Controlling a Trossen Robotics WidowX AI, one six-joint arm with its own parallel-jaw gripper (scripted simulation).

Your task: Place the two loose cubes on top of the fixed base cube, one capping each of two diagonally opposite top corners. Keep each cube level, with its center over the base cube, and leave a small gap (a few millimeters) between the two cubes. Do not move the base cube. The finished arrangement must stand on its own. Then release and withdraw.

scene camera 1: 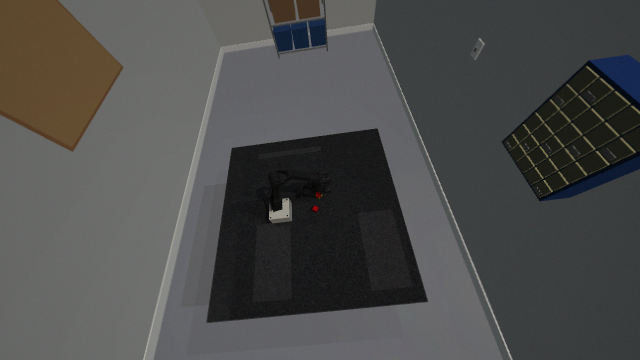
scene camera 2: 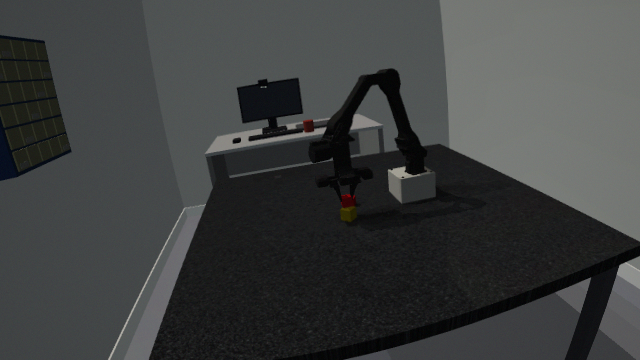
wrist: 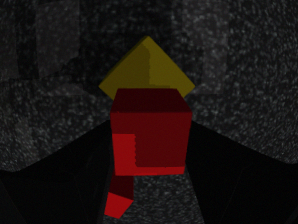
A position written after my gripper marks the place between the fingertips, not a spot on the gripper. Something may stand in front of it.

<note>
My gripper (scene camera 2: pixel 346 200) holds a red cube (wrist: pixel 150 127). Also in view: a yellow base cube (wrist: pixel 146 65) and a red cube (wrist: pixel 120 196).
My gripper also shows in the wrist view (wrist: pixel 148 128).
</note>
